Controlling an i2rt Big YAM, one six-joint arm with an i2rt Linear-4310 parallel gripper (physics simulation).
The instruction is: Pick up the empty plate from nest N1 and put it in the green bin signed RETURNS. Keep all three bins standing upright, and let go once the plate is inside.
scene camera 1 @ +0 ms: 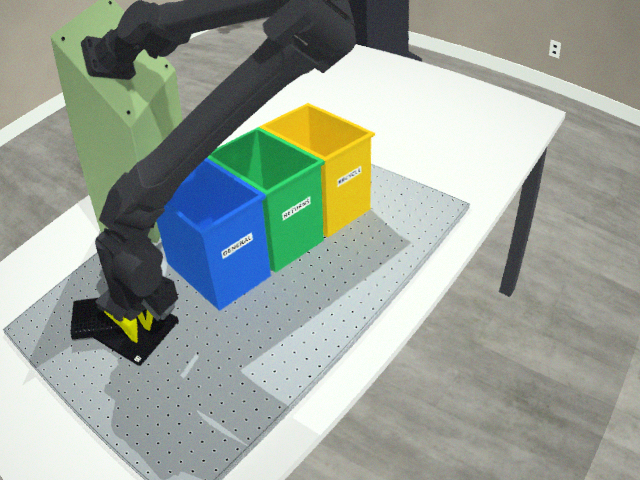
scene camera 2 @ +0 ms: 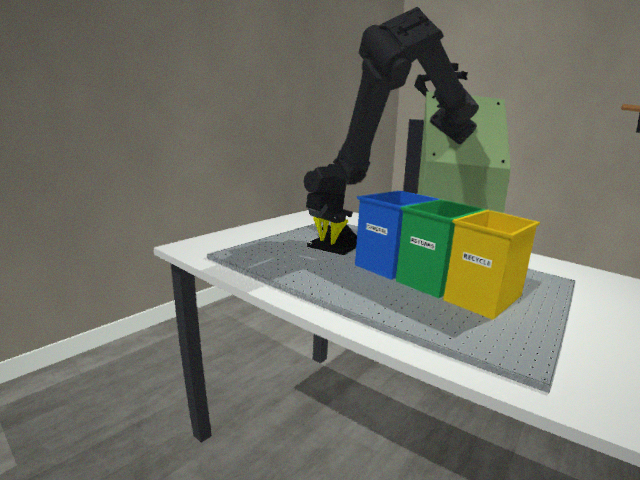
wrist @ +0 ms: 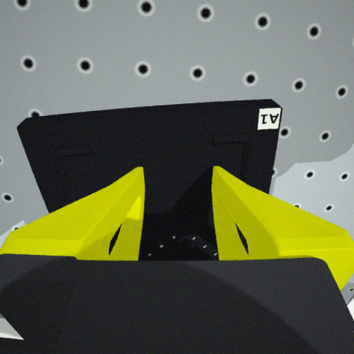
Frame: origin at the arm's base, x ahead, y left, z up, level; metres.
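Seen in the pictures: gripper, fingertip midpoint: (scene camera 1: pixel 140 335) (scene camera 2: pixel 327 242); arm's base, link origin: (scene camera 1: pixel 106 60) (scene camera 2: pixel 452 124).
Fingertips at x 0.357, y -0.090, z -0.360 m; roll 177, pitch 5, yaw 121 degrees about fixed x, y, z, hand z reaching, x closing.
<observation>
Offsets run from my fingertips to a thing's top centre.
The black nest @(0.047 m back, 0.018 m right, 0.000 m up) (scene camera 1: pixel 149 343) (scene camera 2: pixel 325 246) (wrist: pixel 150 130), with a white A1 tag, lies on the perforated board. The black plate @(0.073 m back, 0.059 m right, 0.013 m up) (scene camera 1: pixel 90 322) (scene camera 2: pixel 347 238) (wrist: pixel 175 245) is tilted and shifted toward the nest's far side; much of it is hidden by the gripper. My gripper (scene camera 1: pixel 142 335) (scene camera 2: pixel 328 242) (wrist: pixel 177 177) points down low over the nest, its yellow fingers partly open, a narrow gap between them and nothing held. The green RETURNS bin @(0.137 m back, 0.312 m left, 0.165 m up) (scene camera 1: pixel 297 237) (scene camera 2: pixel 421 273) stands upright between the other two bins.
The blue GENERAL bin @(0.100 m back, 0.185 m left, 0.165 m up) (scene camera 1: pixel 237 279) (scene camera 2: pixel 376 253) stands upright nearest the gripper. The yellow RECYCLE bin @(0.173 m back, 0.438 m left, 0.165 m up) (scene camera 1: pixel 348 201) (scene camera 2: pixel 473 289) stands upright on the green bin's other side. A green pedestal (scene camera 1: pixel 108 139) (scene camera 2: pixel 465 183) stands behind. My forearm passes above the blue bin's rear edge in scene camera 1.
</observation>
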